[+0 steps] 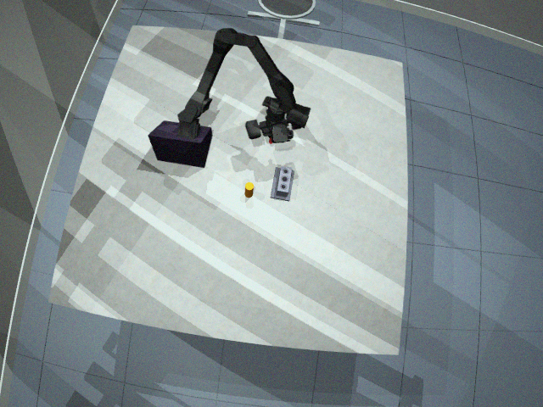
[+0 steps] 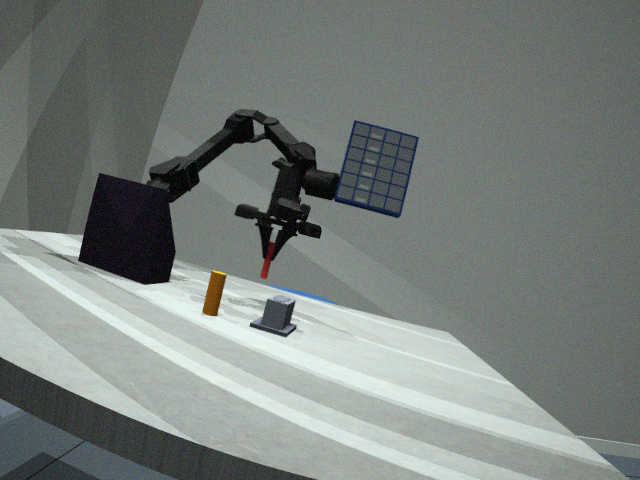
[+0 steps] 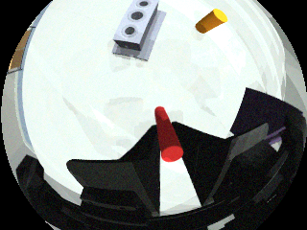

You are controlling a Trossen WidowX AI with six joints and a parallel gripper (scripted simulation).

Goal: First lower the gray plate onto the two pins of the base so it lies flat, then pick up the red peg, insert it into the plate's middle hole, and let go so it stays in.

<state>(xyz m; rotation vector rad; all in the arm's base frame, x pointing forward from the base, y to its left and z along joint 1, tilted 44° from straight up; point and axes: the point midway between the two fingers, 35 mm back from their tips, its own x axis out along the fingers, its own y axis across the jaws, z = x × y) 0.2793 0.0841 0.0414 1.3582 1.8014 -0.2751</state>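
Now: the gray plate 120 mm to the right of my gripper tip, 80 mm ahead of it and 70 mm below it. Also, from my gripper tip: base 120 mm to the right, 110 mm below, 80 mm ahead; then red peg right at my gripper tip; then orange cylinder 190 mm to the right, 80 mm below, 40 mm behind.
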